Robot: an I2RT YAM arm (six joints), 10 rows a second.
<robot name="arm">
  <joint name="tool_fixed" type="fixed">
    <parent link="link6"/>
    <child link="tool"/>
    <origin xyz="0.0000 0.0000 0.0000" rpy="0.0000 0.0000 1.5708"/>
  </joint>
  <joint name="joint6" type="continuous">
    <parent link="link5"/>
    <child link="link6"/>
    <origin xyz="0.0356 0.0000 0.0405" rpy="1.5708 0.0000 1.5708"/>
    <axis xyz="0 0 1"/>
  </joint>
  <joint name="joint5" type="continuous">
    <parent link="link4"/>
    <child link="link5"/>
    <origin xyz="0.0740 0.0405 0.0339" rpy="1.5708 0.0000 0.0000"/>
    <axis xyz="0 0 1"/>
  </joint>
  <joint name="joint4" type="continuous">
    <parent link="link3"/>
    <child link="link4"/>
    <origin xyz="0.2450 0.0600 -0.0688"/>
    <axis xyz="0 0 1"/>
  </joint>
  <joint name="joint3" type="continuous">
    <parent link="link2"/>
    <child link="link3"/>
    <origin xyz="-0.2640 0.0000 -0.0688" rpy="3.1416 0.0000 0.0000"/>
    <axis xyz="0 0 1"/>
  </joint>
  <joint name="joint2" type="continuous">
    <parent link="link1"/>
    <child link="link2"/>
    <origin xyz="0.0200 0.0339 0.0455" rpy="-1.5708 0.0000 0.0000"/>
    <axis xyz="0 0 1"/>
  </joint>
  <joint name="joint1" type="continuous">
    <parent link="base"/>
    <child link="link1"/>
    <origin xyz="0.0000 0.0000 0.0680"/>
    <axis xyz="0 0 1"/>
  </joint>
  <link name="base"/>
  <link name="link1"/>
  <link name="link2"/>
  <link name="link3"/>
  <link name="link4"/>
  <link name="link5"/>
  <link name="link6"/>
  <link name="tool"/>
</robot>
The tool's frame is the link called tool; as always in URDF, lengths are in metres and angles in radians. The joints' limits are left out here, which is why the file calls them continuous.
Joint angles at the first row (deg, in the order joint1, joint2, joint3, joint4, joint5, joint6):
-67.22 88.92 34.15 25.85 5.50 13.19
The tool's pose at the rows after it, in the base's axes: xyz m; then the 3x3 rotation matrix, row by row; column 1 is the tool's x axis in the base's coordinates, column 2 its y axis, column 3 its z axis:
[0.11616 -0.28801 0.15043], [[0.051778 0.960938 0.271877], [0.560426 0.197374 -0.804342], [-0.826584 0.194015 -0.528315]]
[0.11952 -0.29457 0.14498], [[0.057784 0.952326 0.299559], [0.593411 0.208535 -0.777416], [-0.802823 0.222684 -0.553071]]
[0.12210 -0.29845 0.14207], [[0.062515 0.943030 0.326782], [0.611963 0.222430 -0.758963], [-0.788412 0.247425 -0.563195]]
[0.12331 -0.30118 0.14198], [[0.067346 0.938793 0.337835], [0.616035 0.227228 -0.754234], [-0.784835 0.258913 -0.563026]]
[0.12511 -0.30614 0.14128], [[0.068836 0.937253 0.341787], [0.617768 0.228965 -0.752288], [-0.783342 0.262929 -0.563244]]
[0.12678 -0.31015 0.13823], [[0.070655 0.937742 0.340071], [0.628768 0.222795 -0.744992], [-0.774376 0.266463 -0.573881]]
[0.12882 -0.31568 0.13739], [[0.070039 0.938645 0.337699], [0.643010 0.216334 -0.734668], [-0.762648 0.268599 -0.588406]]
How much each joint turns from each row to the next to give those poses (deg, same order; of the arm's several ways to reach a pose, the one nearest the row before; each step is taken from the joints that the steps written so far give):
-0.46 3.31 2.28 -1.99 -2.41 1.95
-0.13 2.38 1.72 -0.99 -2.16 0.98
-0.04 1.40 1.03 -0.32 -1.88 0.66
-0.07 0.61 0.68 -0.07 -0.74 0.32
-0.07 1.16 1.15 -0.02 -0.31 0.09
0.00 1.33 1.03 -0.44 -0.07 0.35
-0.04 1.20 1.73 -1.55 -0.13 0.26

